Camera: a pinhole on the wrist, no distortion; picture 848 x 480 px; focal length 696.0 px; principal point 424.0 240.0 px. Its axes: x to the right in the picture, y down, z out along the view. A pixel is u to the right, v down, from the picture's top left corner.
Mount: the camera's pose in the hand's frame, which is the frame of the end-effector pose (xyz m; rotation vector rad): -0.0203 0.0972 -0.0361 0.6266 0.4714 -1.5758
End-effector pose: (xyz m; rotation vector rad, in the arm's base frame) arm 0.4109 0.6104 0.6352 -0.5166 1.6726 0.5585
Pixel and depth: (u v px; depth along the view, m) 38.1 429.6 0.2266
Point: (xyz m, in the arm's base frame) 0.5517 0.7814 0.5868
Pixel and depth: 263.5 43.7 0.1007
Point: 0.4288 0.6880 0.6900
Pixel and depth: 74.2 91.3 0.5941
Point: 0.9307 0.9601 0.7449
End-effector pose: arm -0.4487 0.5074 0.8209 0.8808 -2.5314 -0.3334
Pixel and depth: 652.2 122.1 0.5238
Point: -0.2545 0.3641 0.4184
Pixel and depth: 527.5 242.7 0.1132
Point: -0.4506 0.5415 0.7798
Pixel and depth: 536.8 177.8 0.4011
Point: -0.3754 0.4359 0.5158
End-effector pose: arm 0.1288 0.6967 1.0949 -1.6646 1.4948 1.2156
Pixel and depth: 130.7 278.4 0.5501
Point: 0.0769 1.2019 0.9042
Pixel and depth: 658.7 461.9 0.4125
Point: 0.3542 0.9025 0.9203
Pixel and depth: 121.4 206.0 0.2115
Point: 0.0534 0.8739 1.0707
